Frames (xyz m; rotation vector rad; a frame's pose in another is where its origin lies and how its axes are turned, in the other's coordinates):
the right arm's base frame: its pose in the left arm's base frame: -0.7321 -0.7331 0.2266 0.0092 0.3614 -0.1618
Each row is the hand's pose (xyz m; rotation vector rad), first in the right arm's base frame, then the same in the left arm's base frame.
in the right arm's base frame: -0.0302 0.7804 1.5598 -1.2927 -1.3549 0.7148
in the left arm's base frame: -0.0877 -0.0171 1.6809 -1.1831 -0.9505 0.7846
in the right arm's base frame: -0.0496 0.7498 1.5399 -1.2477 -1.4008 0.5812
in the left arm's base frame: -0.1175 -0.0435 1.6698 -1.1681 -0.9916 0.6501
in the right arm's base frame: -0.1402 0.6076 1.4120 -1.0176 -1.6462 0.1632
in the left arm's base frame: -0.2687 -0.1649 1.5849 -1.0419 -1.2322 0.2174
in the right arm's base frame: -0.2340 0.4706 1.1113 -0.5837 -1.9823 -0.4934
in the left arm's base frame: -0.4827 -0.2741 1.3394 -0.7739 -1.5974 -0.4590
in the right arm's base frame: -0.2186 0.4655 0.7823 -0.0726 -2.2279 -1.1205
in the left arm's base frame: -0.5848 -0.2691 1.0263 -0.4245 -1.9191 -1.1030
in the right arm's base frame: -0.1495 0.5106 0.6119 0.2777 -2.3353 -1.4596
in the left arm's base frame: -0.5738 -0.2289 0.8416 -0.1659 -2.0955 -1.4533
